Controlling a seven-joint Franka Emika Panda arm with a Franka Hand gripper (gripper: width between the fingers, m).
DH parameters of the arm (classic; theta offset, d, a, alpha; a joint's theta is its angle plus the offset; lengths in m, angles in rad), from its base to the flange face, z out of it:
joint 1: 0 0.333 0 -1.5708
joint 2: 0 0 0 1.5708
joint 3: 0 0.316 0.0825 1.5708
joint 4: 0 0 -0.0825 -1.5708
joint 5: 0 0.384 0 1.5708
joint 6: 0 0 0.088 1.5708
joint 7: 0 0.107 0 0
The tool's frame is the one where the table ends.
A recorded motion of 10 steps. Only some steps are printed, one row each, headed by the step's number.
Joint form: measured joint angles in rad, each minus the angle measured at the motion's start. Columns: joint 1, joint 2, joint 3, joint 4, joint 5, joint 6, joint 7.
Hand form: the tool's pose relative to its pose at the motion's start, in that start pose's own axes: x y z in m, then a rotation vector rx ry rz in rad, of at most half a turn. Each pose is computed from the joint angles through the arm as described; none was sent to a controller.
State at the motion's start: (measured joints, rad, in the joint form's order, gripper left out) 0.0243 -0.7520 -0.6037 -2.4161 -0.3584 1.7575 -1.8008
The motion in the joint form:
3: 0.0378 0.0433 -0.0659 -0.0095 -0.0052 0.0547 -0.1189
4: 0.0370 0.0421 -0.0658 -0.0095 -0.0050 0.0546 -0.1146
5: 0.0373 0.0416 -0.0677 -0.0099 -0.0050 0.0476 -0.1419
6: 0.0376 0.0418 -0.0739 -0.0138 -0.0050 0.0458 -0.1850
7: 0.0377 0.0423 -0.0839 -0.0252 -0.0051 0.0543 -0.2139
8: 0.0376 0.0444 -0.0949 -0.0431 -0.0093 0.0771 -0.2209
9: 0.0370 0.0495 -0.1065 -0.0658 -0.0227 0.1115 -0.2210
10: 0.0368 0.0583 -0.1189 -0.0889 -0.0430 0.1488 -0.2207
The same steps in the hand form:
3: -0.0104 0.0107 0.0225 0.0055 0.0202 -0.1087
4: -0.0106 0.0104 0.0222 0.0043 0.0205 -0.1037
5: -0.0109 0.0093 0.0231 0.0107 0.0241 -0.1300
6: -0.0121 0.0081 0.0261 0.0157 0.0303 -0.1700
7: -0.0133 0.0068 0.0322 0.0177 0.0384 -0.1952
8: -0.0142 0.0064 0.0406 0.0149 0.0409 -0.2007
9: -0.0151 0.0067 0.0509 0.0112 0.0332 -0.2025
10: -0.0163 0.0073 0.0622 0.0107 0.0191 -0.2066

